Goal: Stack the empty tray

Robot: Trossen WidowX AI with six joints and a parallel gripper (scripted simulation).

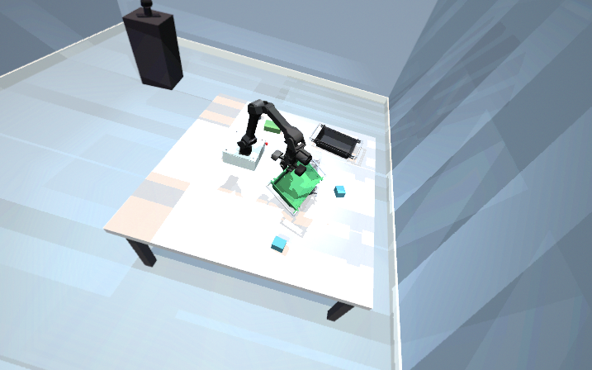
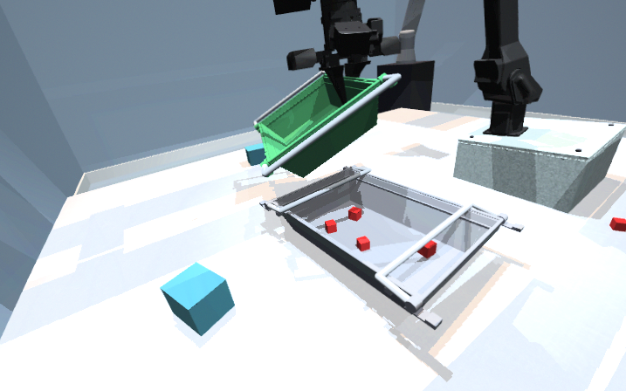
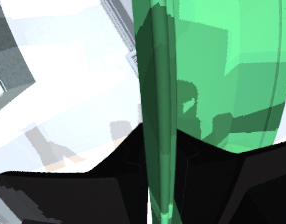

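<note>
The green tray is 7 cm ahead of my gripper tip and 4 cm to the right of it. The rest, counted from my gripper tip: green block 57 cm to the left, 16 cm below, 15 cm behind; red block 39 cm to the left, 17 cm below, 16 cm behind.
</note>
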